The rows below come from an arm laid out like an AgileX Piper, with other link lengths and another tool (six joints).
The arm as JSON. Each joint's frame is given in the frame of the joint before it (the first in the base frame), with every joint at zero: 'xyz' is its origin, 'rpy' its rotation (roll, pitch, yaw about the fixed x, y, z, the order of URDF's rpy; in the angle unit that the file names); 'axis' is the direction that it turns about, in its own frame. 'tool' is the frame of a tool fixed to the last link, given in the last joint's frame.
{
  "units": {
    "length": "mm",
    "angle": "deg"
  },
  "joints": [
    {
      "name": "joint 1",
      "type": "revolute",
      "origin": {
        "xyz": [
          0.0,
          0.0,
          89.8
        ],
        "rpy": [
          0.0,
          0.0,
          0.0
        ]
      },
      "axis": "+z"
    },
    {
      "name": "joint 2",
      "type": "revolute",
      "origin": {
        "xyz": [
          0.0,
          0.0,
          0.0
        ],
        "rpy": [
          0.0,
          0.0,
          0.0
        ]
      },
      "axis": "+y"
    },
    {
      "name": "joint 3",
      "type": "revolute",
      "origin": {
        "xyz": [
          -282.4,
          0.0,
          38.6
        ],
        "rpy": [
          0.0,
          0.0,
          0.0
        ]
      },
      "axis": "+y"
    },
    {
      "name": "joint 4",
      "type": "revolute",
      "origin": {
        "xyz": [
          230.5,
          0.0,
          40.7
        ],
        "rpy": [
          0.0,
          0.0,
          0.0
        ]
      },
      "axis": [
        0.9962,
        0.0,
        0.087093
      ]
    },
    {
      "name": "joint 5",
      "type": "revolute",
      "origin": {
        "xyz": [
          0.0,
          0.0,
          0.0
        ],
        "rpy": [
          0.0,
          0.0,
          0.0
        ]
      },
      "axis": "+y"
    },
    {
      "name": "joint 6",
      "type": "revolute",
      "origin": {
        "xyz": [
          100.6,
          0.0,
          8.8
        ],
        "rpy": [
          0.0,
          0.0,
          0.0
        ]
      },
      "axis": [
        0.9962,
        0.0,
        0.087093
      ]
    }
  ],
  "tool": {
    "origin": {
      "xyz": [
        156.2,
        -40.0,
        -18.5
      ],
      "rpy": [
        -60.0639,
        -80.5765,
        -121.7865
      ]
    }
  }
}
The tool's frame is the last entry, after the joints.
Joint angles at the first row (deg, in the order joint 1, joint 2, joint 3, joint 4, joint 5, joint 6):
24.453, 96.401, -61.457, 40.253, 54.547, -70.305
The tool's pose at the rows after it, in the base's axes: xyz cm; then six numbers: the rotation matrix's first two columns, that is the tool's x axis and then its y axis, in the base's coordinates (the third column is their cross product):
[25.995 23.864 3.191 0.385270 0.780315 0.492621 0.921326 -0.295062 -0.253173]
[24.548 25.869 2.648 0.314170 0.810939 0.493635 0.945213 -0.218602 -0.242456]
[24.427 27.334 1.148 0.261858 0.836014 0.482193 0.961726 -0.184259 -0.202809]
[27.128 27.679 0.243 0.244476 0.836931 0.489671 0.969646 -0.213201 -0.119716]
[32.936 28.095 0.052 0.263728 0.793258 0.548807 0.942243 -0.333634 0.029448]
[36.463 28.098 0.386 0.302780 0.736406 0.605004 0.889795 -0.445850 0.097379]
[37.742 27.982 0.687 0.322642 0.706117 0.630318 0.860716 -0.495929 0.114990]
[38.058 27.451 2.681 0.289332 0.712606 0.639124 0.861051 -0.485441 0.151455]
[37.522 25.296 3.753 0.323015 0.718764 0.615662 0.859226 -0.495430 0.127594]
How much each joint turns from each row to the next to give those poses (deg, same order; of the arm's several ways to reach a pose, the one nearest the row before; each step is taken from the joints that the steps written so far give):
2.439, 0.094, -0.002, 0.697, 1.104, -2.123
4.370, 1.030, 0.002, 0.128, -1.050, -1.251
4.009, 2.434, -0.002, -1.052, -4.233, -0.208
0.708, 2.333, -0.925, -1.626, -6.092, -0.001
0.036, 3.007, -0.950, 0.391, -13.346, 0.377
0.000, 1.735, -0.104, 3.139, -9.459, 0.107
0.000, 0.489, 0.001, 1.909, -3.650, -0.003
-0.432, -2.821, -0.003, -4.382, 0.794, 2.623
-2.638, -3.166, -0.031, -5.577, 5.453, 5.232

